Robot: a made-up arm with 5 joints. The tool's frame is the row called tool.
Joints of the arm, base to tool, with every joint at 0 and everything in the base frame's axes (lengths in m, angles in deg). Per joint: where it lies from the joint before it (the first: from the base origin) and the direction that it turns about. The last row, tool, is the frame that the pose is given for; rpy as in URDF.
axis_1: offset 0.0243 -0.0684 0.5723 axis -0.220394 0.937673 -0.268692
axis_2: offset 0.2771 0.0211 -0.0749 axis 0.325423 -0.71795 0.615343
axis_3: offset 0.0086 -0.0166 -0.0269 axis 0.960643 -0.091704 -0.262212
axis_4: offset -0.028 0.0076 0.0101 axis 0 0 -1
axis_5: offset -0.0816 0.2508 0.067 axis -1 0 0
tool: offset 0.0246 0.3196 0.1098 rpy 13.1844 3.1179 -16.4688
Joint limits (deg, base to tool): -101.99..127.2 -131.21..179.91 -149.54..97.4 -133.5..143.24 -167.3..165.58
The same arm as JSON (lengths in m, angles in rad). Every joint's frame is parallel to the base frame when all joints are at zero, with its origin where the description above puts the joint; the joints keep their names.
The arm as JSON. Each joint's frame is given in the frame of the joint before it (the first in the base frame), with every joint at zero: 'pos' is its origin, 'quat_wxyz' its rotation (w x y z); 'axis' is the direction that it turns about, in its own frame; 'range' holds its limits. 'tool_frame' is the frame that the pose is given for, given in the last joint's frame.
{
  "length_unit": "m",
  "angle_unit": "rad",
  "joints": [
    {
      "joint": "axis_1",
      "pos": [
        0.0243,
        -0.0684,
        0.5723
      ],
      "quat_wxyz": [
        1.0,
        0.0,
        0.0,
        0.0
      ],
      "axis": [
        -0.220394,
        0.937673,
        -0.268692
      ],
      "range": [
        -1.7801,
        2.2201
      ]
    },
    {
      "joint": "axis_2",
      "pos": [
        0.2771,
        0.0211,
        -0.0749
      ],
      "quat_wxyz": [
        1.0,
        0.0,
        0.0,
        0.0
      ],
      "axis": [
        0.325399,
        -0.717999,
        0.615299
      ],
      "range": [
        -2.29,
        3.14
      ]
    },
    {
      "joint": "axis_3",
      "pos": [
        0.0086,
        -0.0166,
        -0.0269
      ],
      "quat_wxyz": [
        1.0,
        0.0,
        0.0,
        0.0
      ],
      "axis": [
        0.960643,
        -0.091704,
        -0.262212
      ],
      "range": [
        -2.61,
        1.7
      ]
    },
    {
      "joint": "axis_4",
      "pos": [
        -0.028,
        0.0076,
        0.0101
      ],
      "quat_wxyz": [
        1.0,
        0.0,
        0.0,
        0.0
      ],
      "axis": [
        0.0,
        0.0,
        -1.0
      ],
      "range": [
        -2.33,
        2.5
      ]
    },
    {
      "joint": "axis_5",
      "pos": [
        -0.0816,
        0.2508,
        0.067
      ],
      "quat_wxyz": [
        1.0,
        0.0,
        0.0,
        0.0
      ],
      "axis": [
        -1.0,
        0.0,
        0.0
      ],
      "range": [
        -2.9199,
        2.8899
      ]
    }
  ],
  "tool_frame": {
    "pos": [
      0.0246,
      0.3196,
      0.1098
    ],
    "quat_wxyz": [
      0.982336,
      0.117447,
      0.010311,
      -0.145315
    ]
  }
}

